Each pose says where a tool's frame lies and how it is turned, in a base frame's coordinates. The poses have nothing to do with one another.
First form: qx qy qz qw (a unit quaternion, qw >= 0); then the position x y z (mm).
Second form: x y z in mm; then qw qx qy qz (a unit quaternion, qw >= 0). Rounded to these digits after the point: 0 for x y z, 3 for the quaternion.
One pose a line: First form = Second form
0.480 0.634 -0.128 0.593 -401 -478 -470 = -401 -478 -470 0.593 0.480 0.634 -0.128
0.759 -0.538 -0.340 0.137 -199 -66 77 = -199 -66 77 0.137 0.759 -0.538 -0.340
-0.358 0.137 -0.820 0.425 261 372 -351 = 261 372 -351 0.425 -0.358 0.137 -0.820
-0.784 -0.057 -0.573 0.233 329 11 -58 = 329 11 -58 0.233 -0.784 -0.057 -0.573
